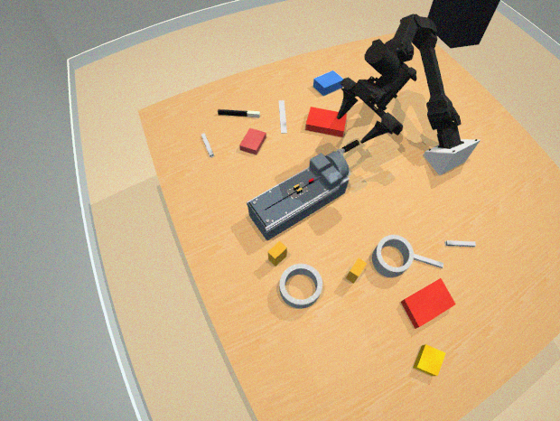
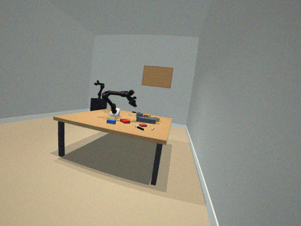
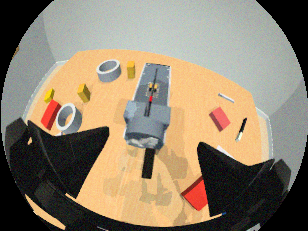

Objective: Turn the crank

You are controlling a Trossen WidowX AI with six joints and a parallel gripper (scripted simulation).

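The dark crank handle lies 80 mm below my gripper tip and 20 mm behind it. Also, from my gripper tip: red block 200 mm to the right, 200 mm ahead, 180 mm below; then blue block 350 mm to the right, 170 mm below, 140 mm behind; then red pointer 110 mm below, 110 mm ahead, 40 mm to the left.
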